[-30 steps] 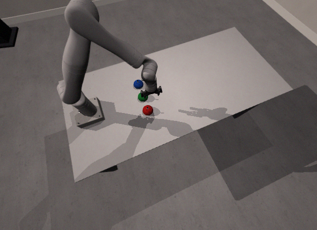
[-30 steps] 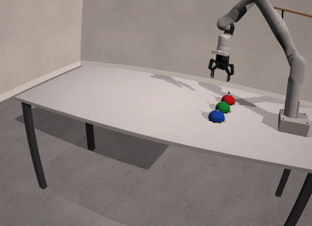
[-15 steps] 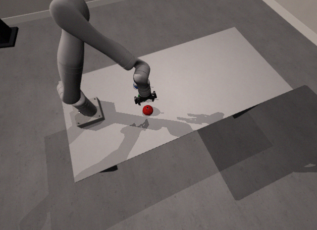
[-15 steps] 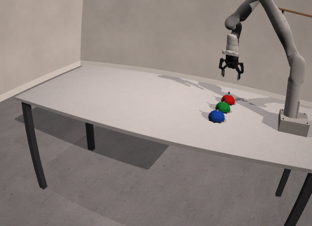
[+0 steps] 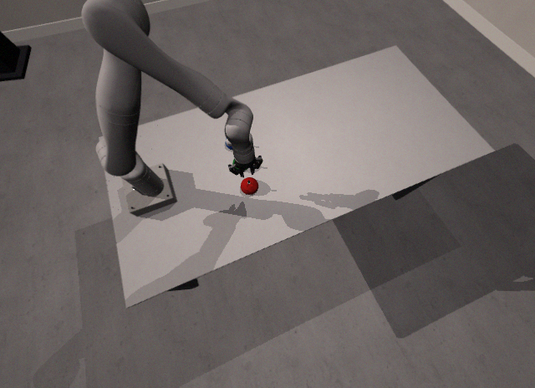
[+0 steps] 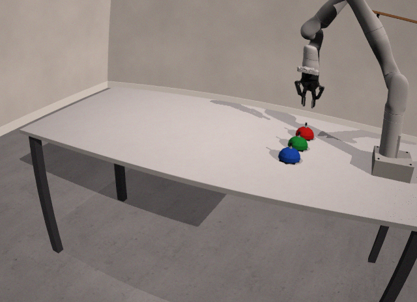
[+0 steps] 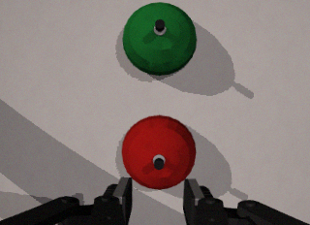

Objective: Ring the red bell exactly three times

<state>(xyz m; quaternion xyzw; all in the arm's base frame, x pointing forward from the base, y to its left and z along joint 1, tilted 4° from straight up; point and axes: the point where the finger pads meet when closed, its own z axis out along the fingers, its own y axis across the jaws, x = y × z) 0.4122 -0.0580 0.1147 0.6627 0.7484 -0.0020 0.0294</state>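
The red bell lies 110 mm below my hand. From my hand the other things lie so: blue bell (30 mm behind, 260 mm to the left, 110 mm below); then green bell (20 mm behind, 130 mm to the left, 110 mm below).
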